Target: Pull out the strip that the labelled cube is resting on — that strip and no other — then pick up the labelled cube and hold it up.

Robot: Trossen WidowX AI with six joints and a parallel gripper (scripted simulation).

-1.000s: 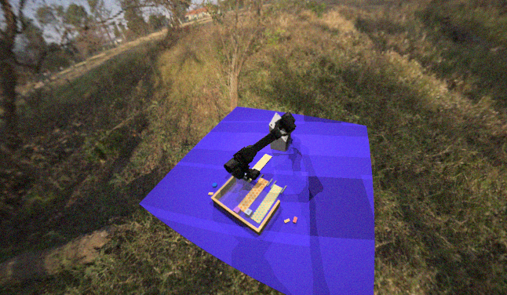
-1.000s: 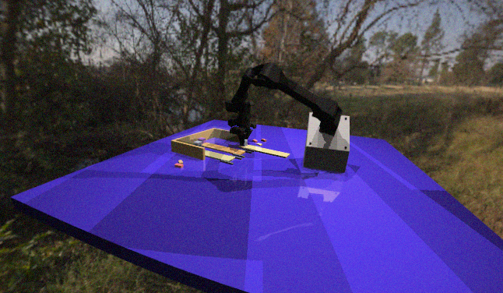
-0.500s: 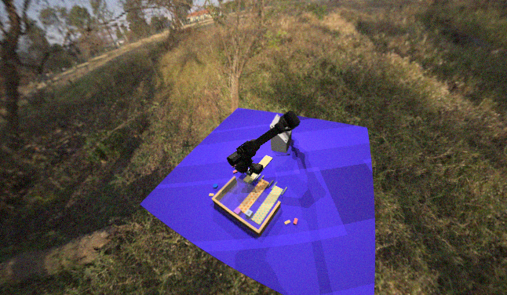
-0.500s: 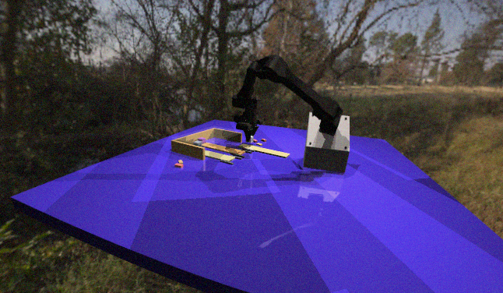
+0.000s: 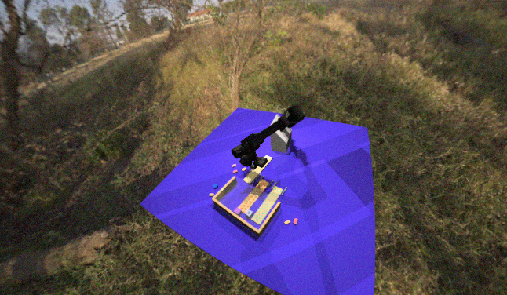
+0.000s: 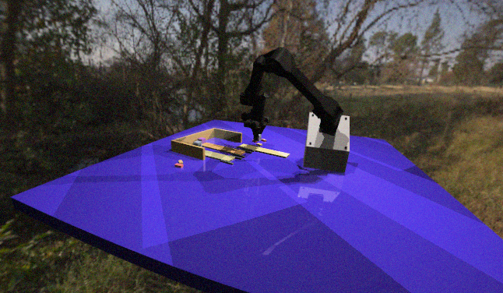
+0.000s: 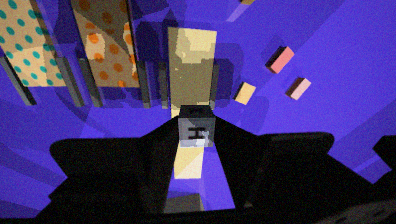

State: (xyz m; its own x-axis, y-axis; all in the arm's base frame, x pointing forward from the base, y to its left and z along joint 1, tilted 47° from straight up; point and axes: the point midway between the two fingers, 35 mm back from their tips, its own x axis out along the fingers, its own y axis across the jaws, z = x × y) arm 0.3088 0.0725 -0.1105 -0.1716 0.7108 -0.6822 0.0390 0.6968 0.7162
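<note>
The strip is 50 mm below my gripper tip, 40 mm behind it and 10 mm to the left of it. Also, from my gripper tip: blue disc 210 mm ahead, 160 mm to the right, 50 mm below.
</note>
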